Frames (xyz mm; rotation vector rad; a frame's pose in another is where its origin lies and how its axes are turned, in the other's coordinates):
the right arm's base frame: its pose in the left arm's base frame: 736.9 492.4 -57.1 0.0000 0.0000 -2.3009
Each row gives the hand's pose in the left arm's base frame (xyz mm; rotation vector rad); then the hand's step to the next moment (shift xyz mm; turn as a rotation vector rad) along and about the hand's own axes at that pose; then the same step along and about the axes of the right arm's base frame.
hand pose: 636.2 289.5 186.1 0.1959 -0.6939 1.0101
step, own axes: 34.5 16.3 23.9 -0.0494 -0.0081 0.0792
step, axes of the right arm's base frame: -8.4 -24.1 37.1 0.0864 0.0168 0.0320
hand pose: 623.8 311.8 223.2 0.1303 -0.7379 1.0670
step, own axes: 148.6 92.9 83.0 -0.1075 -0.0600 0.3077
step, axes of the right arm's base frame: -38.8 -138.4 130.2 0.2684 0.0674 0.1824
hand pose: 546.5 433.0 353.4 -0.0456 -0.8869 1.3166
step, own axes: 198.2 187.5 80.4 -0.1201 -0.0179 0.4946
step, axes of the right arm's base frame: -5.2 -276.4 67.0 0.4238 0.0148 0.2821
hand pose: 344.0 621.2 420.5 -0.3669 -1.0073 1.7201
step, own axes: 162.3 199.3 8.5 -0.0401 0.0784 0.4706
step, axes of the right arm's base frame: 38.0 -228.4 -111.9 0.4197 -0.0913 0.2116
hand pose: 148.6 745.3 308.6 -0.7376 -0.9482 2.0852
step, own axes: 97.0 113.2 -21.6 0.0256 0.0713 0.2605
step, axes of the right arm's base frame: 31.2 -82.6 -122.0 0.2393 -0.0953 0.0853
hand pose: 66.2 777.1 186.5 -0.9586 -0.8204 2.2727
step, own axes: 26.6 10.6 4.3 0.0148 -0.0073 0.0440
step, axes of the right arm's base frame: 7.7 -22.4 -16.6 0.0267 -0.0308 0.0234
